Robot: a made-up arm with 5 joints.
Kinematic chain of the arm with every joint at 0, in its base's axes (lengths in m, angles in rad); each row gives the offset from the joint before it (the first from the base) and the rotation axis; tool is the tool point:
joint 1: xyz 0 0 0.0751 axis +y
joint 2: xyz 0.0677 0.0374 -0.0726 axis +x
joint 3: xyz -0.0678 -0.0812 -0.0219 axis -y
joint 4: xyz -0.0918 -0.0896 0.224 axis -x
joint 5: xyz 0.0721 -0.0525 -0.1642 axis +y
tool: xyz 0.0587 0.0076 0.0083
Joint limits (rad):
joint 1: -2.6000..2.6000
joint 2: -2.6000..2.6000
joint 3: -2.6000..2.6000
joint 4: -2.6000..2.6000
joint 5: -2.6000..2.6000
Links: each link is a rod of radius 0.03 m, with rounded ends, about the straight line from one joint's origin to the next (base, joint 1, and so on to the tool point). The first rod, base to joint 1, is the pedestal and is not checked.
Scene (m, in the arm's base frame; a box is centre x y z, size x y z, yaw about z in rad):
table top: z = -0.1
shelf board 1: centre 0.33 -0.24 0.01 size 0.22 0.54 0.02 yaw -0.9
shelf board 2: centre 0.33 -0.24 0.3 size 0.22 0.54 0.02 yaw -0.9
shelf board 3: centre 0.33 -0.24 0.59 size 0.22 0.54 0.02 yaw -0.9
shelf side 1: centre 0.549 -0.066 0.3 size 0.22 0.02 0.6 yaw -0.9
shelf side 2: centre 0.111 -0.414 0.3 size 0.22 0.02 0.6 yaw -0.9
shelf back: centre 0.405 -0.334 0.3 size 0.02 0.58 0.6 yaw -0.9
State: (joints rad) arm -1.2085 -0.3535 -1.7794 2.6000 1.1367
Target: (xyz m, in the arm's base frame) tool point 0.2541 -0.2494 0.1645
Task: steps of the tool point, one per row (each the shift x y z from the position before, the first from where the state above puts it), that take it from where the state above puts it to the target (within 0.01 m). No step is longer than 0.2 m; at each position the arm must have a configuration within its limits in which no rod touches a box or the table.
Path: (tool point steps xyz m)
1: -0.1450 -0.0001 0.0394
2: -0.1370 -0.0135 -0.0283
3: -0.0986 -0.0242 -0.0811
4: -0.0431 -0.0277 -0.1073
5: 0.0897 0.0298 0.0530
6: 0.0912 0.0323 0.0029
7: 0.0725 0.0361 -0.0321
8: 0.0485 0.0400 -0.0509
9: 0.0256 0.0425 -0.0605
10: 0.0275 -0.0513 0.0169
11: 0.0346 -0.0465 -0.0005
12: 0.0424 -0.0339 -0.0164

